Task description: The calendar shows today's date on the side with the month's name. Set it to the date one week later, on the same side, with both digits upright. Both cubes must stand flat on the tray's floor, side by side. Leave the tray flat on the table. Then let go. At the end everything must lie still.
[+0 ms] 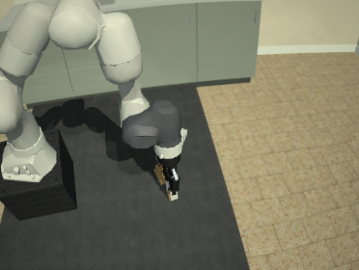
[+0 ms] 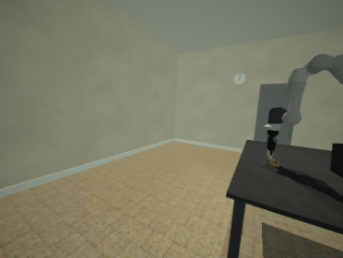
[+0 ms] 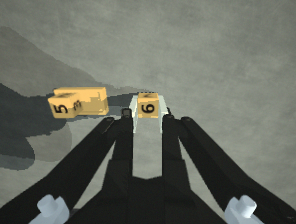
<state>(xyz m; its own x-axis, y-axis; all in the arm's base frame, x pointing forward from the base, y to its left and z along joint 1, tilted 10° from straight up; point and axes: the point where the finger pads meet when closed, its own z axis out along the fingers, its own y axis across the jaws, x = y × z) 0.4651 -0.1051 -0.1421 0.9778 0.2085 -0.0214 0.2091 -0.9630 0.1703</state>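
My gripper is now 3 cm above the orange calendar cube. Also, from my hand: orange calendar tray (2 cm behind, 11 cm to the left, 4 cm below).
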